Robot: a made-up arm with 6 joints.
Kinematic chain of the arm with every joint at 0, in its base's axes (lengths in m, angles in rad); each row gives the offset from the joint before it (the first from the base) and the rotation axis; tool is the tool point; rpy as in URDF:
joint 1: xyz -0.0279 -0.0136 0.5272 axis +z
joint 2: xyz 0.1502 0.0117 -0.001 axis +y
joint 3: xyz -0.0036 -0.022 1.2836 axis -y
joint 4: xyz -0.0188 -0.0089 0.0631 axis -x
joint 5: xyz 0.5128 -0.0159 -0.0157 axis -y
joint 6: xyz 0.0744 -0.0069 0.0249 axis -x
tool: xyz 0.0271 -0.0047 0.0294 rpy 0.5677 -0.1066 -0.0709
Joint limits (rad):
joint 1: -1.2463..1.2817
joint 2: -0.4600..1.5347
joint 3: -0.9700..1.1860
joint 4: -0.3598..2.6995
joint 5: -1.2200..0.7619
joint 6: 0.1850..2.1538
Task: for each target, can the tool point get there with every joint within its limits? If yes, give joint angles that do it. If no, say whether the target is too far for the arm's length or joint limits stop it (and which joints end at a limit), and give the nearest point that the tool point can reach.
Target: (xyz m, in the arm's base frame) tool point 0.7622 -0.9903 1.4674
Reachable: yes | joints -0.8558 0.4424 -0.0505 2.1044 -0.2672 1.9522
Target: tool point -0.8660 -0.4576 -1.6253
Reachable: no: too far | nearest point 0.2542 -1.1096 0.0528 | short by 2.120 m
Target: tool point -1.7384 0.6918 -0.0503
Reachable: no: joint limits stop it (at a limit: joint 1, joint 2, joint 3, joint 6) | nearest point 0.1965 0.9887 0.2137 | short by 1.975 m
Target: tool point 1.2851 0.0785 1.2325
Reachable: yes | joints 0.1513 0.5928 -0.2401 1.9296 -1.0687 1.6164
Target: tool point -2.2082 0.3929 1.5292
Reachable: no: too far | nearest point -0.6395 0.1004 2.1910 | short by 1.728 m
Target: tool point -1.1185 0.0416 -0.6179
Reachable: no: joint limits stop it (at a limit: joint 1, joint 2, joint 3, joint 6) | nearest point 0.2248 0.9460 0.1777 | short by 1.804 m
